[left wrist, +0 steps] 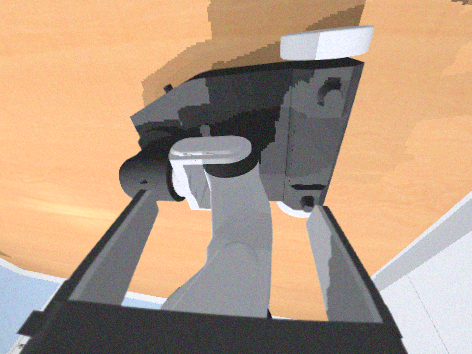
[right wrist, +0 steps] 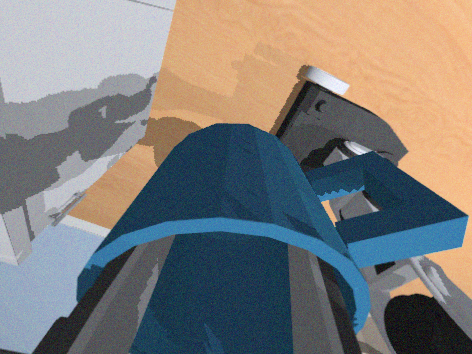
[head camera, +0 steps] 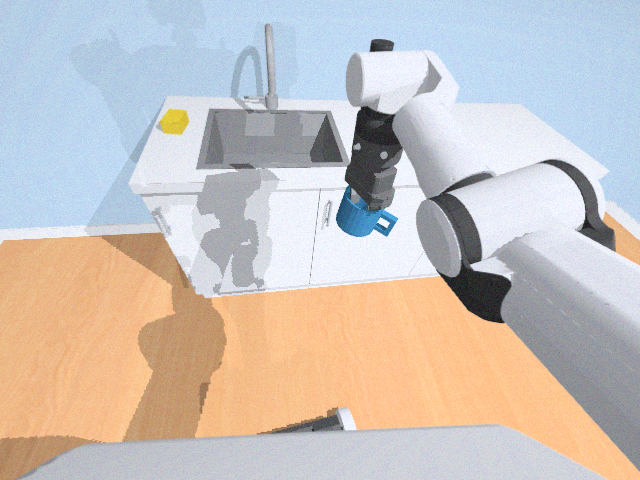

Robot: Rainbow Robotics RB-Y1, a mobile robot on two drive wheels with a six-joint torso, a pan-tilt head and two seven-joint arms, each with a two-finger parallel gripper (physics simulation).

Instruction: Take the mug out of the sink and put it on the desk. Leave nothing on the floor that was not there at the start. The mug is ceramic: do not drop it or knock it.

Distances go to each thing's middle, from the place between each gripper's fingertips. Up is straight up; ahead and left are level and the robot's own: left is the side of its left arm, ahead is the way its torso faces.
Scene:
Now: the blue ceramic mug (head camera: 356,220) 590 mm ahead of my left hand, 510 mm above it and 340 mm to the right of it.
The blue ceramic mug lies 1 cm to the left of my right hand.

